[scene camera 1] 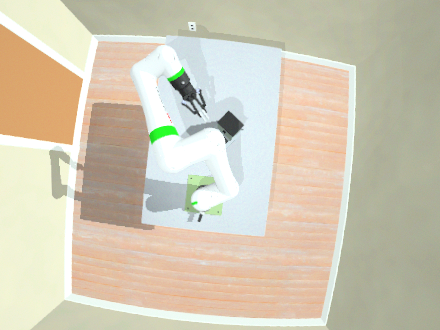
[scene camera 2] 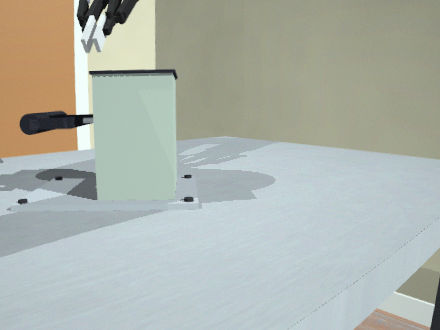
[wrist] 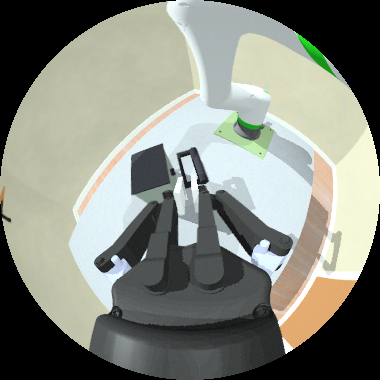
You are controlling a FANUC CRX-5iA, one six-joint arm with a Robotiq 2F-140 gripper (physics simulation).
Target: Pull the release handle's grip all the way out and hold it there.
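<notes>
The release handle is a black loop with a thick round grip point(scene camera 2: 42, 122) point(wrist: 199, 165). It sticks out sideways from a pale green box point(scene camera 2: 135, 135) point(wrist: 150, 170) with a dark lid point(scene camera 1: 230, 121), fixed on a bolted base plate point(scene camera 2: 105, 205). The arm hides most of the handle in scene camera 1. My gripper point(scene camera 1: 205, 116) point(scene camera 2: 93, 43) point(wrist: 187, 183) is shut on nothing, with a narrow gap between its white fingertips. It is tilted, and its tips are above the level of the lid in scene camera 2, apart from the grip. In the wrist view the tips overlap the near end of the handle loop.
The box stands on a pale table point(scene camera 1: 250, 200) point(scene camera 2: 250, 250). The arm's base sits on a green plate point(scene camera 1: 195, 179) point(wrist: 227, 131) on the same table. The arm's white links pass over the table close to the handle side of the box. An orange door point(scene camera 1: 35, 85) is at the left wall.
</notes>
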